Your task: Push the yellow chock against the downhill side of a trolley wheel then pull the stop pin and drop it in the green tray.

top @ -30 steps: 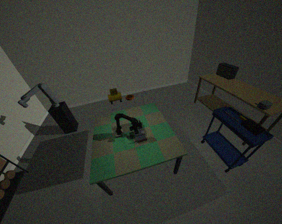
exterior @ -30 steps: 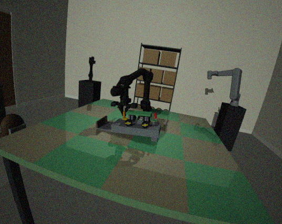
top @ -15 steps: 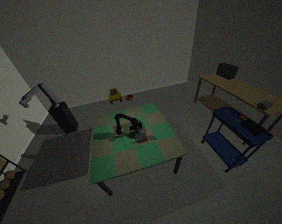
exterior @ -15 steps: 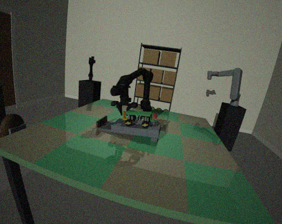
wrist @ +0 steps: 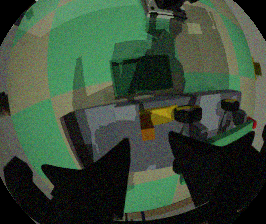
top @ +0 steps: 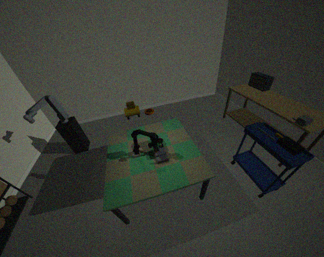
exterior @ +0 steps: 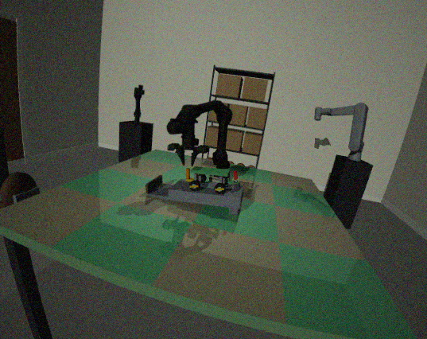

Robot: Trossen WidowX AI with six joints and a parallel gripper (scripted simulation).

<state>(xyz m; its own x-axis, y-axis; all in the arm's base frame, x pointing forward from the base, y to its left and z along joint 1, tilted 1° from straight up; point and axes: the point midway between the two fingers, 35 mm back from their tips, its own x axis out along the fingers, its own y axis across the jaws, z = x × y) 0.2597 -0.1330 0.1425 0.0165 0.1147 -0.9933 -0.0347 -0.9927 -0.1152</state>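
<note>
My gripper tip is now 4 cm short of the red-headed stop pin, 24 cm to the right of it and 1 cm above it. The rest, counted from my gripper tip: dark green tray: 7 cm behind, 3 cm to the left, 14 cm below; then yellow chock: 3 cm to the left, 5 cm below; then grey ramp: 6 cm ahead, 12 cm to the left, 9 cm below.
</note>
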